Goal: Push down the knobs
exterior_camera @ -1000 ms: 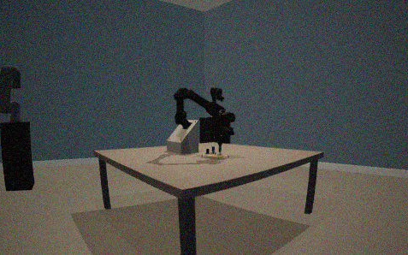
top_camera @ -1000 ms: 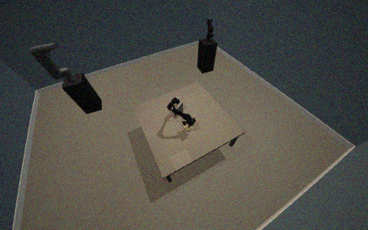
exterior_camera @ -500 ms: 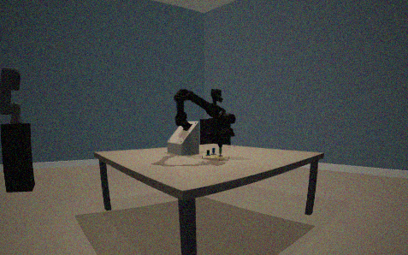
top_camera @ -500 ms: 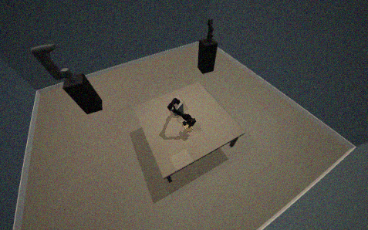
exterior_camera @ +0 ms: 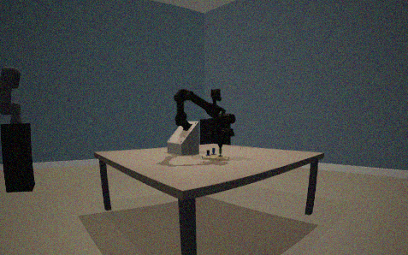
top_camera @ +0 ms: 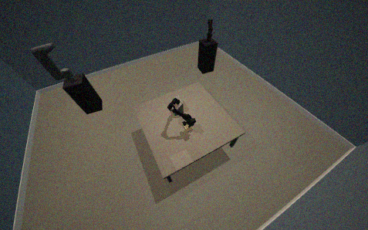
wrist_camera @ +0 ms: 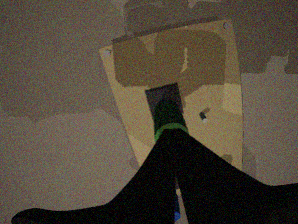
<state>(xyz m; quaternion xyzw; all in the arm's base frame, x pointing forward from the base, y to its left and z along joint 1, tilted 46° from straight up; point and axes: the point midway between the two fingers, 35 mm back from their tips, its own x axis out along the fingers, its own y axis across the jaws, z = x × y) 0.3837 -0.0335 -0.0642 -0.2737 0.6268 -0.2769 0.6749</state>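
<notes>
My gripper tip is 80 mm past the blue knob and 20 mm above it.
</notes>
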